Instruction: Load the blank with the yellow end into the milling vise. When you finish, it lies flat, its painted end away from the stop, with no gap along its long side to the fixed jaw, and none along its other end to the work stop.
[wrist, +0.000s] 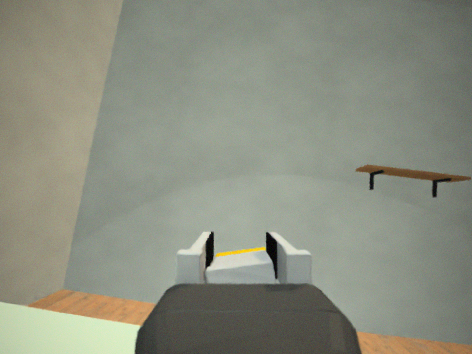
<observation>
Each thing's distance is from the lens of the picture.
my gripper (239, 247): 0.18 m
yellow-ended blank (252, 266): 0.14 m
</observation>
